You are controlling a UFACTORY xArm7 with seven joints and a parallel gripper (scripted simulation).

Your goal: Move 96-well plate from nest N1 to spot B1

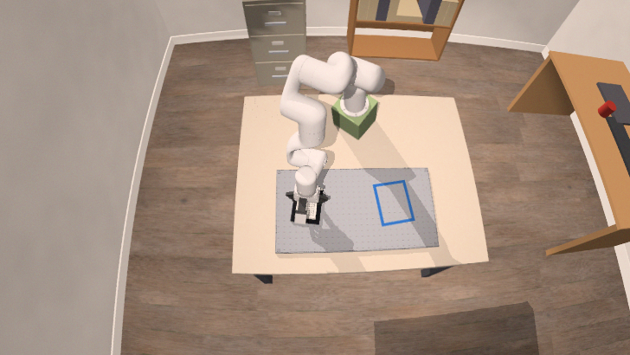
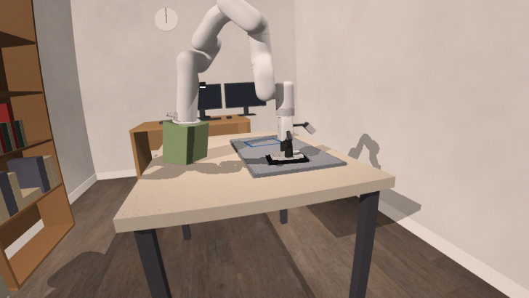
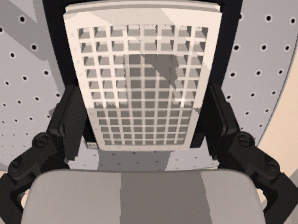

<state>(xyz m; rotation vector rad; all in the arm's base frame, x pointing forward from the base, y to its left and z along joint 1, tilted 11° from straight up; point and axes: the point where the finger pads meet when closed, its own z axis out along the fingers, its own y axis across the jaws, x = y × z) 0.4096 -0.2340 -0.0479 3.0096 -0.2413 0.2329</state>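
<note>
Now: hand 1 cm above the white 96-well plate. From my hand the other things lie so: black plate nest N1: 3 cm below.
</note>
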